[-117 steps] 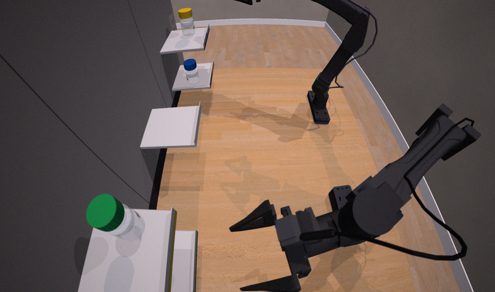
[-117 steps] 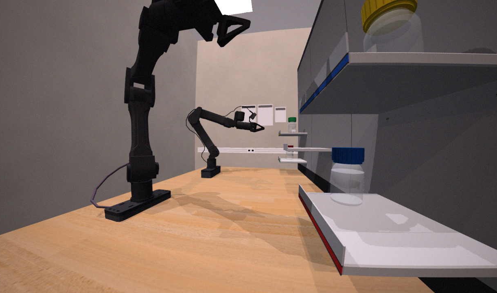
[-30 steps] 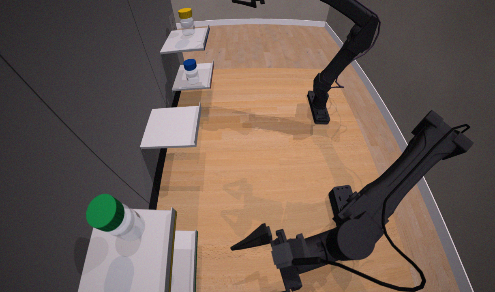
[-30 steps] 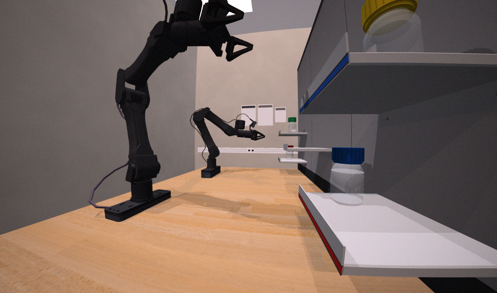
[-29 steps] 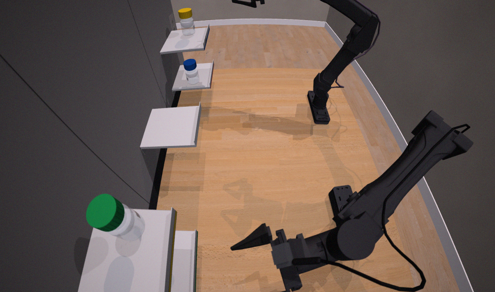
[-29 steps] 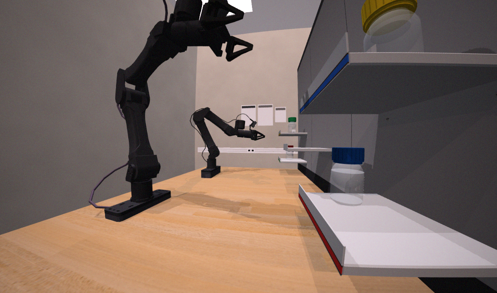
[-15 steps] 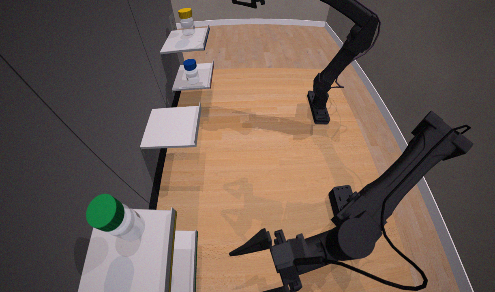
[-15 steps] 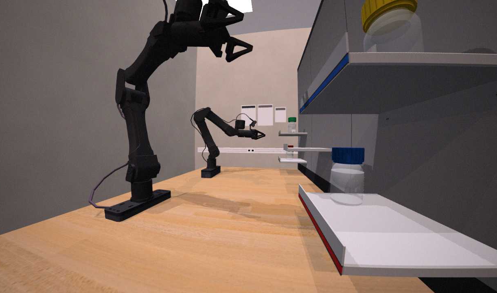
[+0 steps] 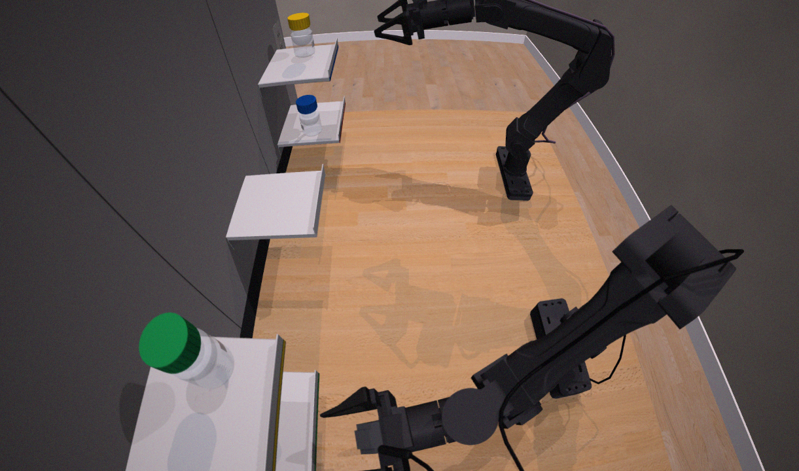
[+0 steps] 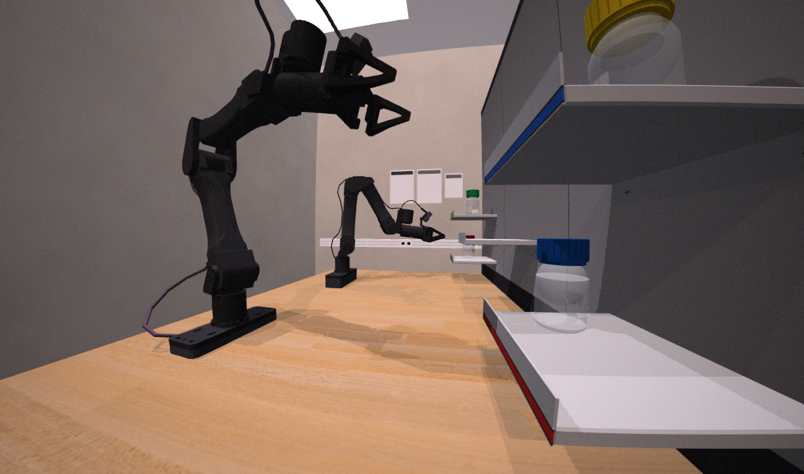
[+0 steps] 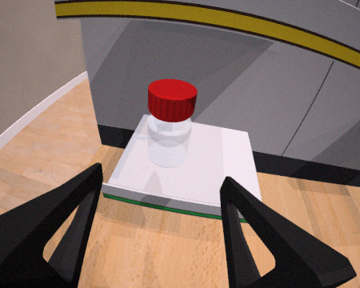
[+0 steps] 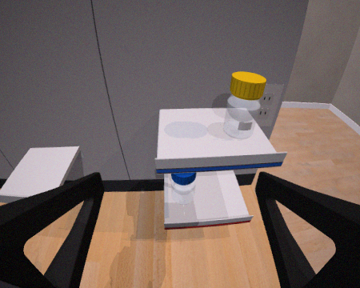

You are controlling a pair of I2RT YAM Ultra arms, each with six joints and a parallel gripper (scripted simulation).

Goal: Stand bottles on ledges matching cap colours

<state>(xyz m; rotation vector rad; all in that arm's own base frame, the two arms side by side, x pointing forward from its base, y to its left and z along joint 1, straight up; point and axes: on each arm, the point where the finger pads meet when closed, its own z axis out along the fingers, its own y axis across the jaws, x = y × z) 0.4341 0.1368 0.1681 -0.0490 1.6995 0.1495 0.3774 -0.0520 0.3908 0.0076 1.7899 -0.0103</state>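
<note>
Now: right hand 25 cm above the blue-capped bottle, 20 cm short of it and 1 cm to the left of it. Round my right hand: yellow-capped bottle (21 cm ahead, 11 cm to the right, 6 cm below); then green-capped bottle (67 cm to the left, 18 cm ahead, 6 cm below); then grey wall (35 cm to the left, 30 cm ahead, 4 cm above).
Right now the red-capped bottle is 13 cm ahead of my left hand, 5 cm below it and 2 cm to the left of it. The rest, counted from my left hand: green-capped bottle (14 cm above, 13 cm ahead, 7 cm to the right); then grey wall (40 cm to the right, 25 cm ahead, 24 cm above); then blue-capped bottle (76 cm to the right, 16 cm ahead, 5 cm below).
</note>
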